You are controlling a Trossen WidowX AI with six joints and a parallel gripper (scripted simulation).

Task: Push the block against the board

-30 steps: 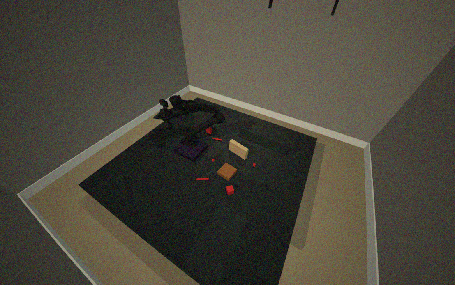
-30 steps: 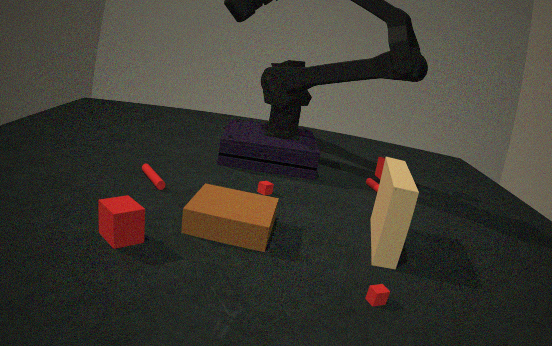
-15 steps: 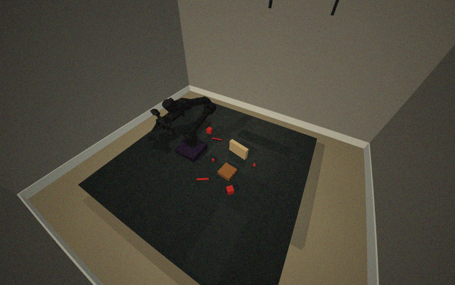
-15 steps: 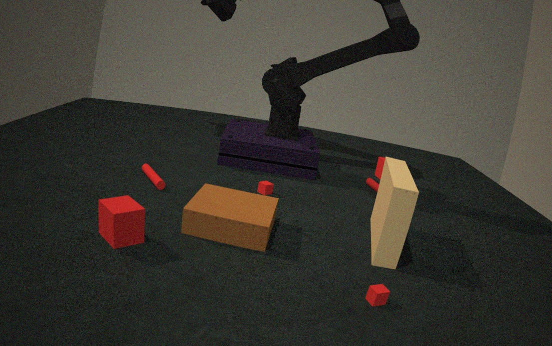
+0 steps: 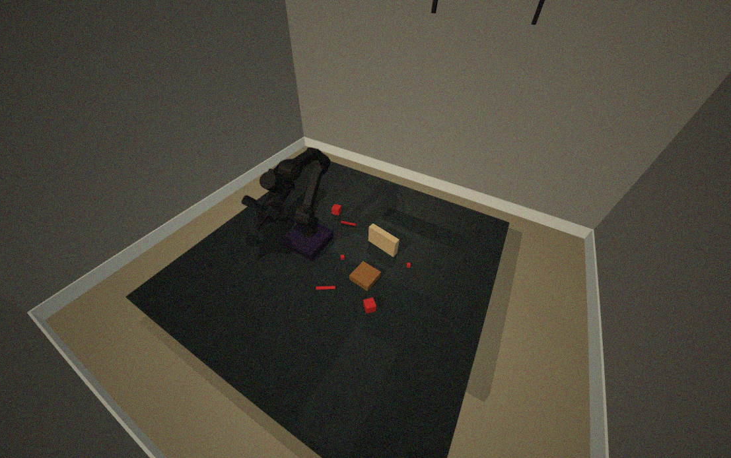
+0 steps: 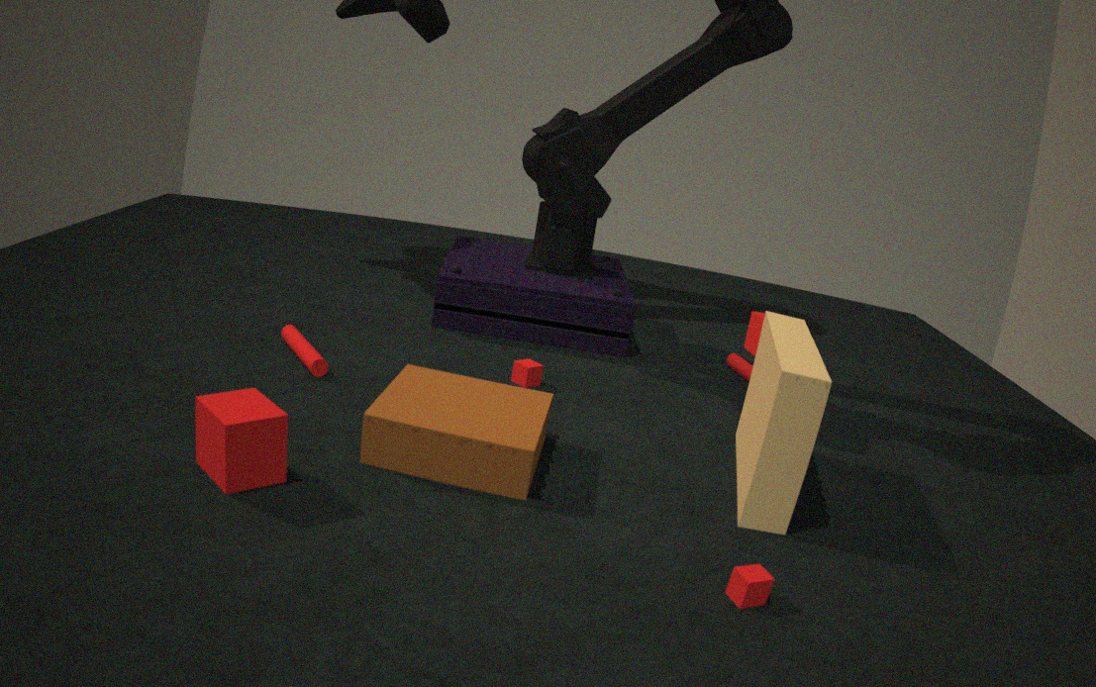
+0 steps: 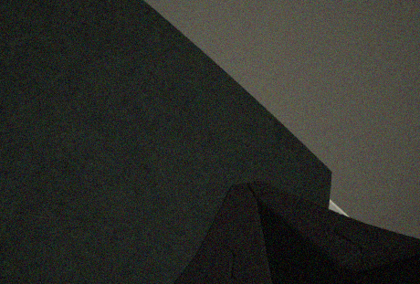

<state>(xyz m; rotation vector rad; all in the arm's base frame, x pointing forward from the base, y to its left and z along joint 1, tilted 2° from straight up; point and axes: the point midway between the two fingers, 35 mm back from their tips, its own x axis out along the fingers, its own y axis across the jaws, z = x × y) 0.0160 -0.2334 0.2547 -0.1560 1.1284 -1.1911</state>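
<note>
Now: gripper tip 420 mm to the right of the cream board, 300 mm short of it and 230 mm above it. The rest, counted from my gripper tip: square block: 330 mm ahead, 270 mm below, 220 mm to the left.
</note>
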